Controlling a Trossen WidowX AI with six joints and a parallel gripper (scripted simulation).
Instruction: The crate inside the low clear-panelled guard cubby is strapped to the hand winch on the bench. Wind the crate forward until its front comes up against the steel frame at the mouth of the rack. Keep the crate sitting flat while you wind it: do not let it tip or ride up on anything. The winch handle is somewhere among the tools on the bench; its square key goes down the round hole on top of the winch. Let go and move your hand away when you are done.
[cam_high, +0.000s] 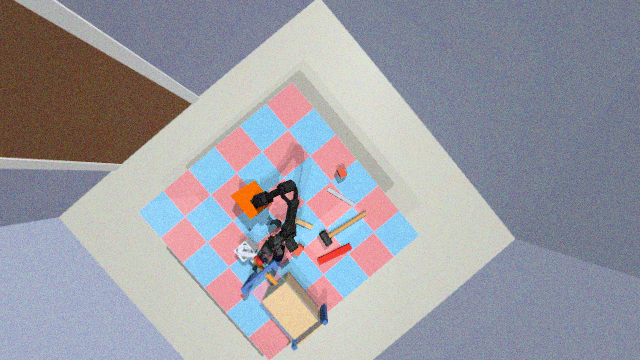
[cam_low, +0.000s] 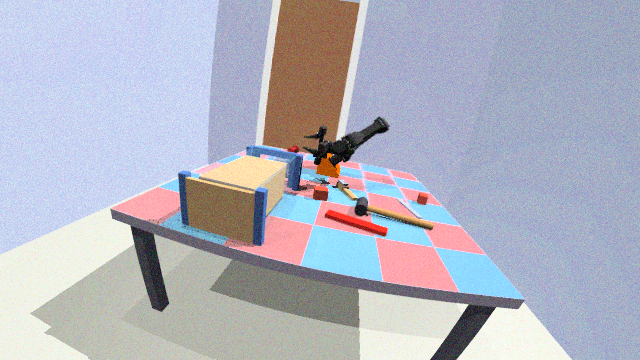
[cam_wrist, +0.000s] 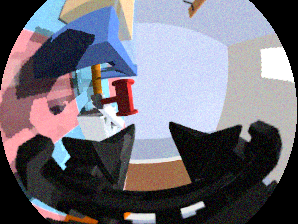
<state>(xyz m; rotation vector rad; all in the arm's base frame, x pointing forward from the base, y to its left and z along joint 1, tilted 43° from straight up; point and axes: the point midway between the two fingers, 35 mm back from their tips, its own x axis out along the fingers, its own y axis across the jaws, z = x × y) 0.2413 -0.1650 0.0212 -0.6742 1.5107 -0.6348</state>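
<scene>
Now: the dark red knob 30 mm ahead of my gripper tip, 40 mm to the right of it and 60 mm below it. Also, from my gripper tip: winch: 70 mm behind, 110 mm to the right, 170 mm below; blue steel frame: 110 mm ahead, 100 mm to the right, 100 mm below; brush: 20 mm ahead, 250 mm to the left, 180 mm below.
</scene>
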